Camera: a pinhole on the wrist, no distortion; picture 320 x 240 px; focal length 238.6 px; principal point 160.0 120.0 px. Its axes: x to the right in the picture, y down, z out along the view. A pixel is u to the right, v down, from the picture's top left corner.
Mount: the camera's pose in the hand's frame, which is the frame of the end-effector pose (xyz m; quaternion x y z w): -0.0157 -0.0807 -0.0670 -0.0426 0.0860 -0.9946 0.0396
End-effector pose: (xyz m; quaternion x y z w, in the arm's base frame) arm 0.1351 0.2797 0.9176 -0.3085 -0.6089 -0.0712 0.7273
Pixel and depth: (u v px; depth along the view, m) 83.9 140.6 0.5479
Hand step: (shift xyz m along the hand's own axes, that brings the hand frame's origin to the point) 0.2114 -0.2040 0.4489
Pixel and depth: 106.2 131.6 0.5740
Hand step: 0.1674 -0.1932 0.4815
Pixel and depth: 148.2 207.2 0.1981
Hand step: 0.0173 -0.1842 0.1141
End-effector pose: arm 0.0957 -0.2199 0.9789 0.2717 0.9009 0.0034 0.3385
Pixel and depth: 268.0 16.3 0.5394
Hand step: -0.2256 0.0381 0.5224
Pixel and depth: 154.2 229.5 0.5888
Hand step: 0.0717 -0.4436 0.4627
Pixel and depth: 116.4 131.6 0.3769
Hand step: 0.0885 -0.1560 0.2944
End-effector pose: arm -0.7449 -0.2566 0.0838 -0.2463 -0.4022 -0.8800 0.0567
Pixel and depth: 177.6 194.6 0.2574
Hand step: -0.0052 -0.2045 0.1731
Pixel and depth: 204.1 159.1 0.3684
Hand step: -0.0453 -0.2076 0.2894
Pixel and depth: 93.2 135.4 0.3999
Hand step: 0.1340 -0.1635 0.3123
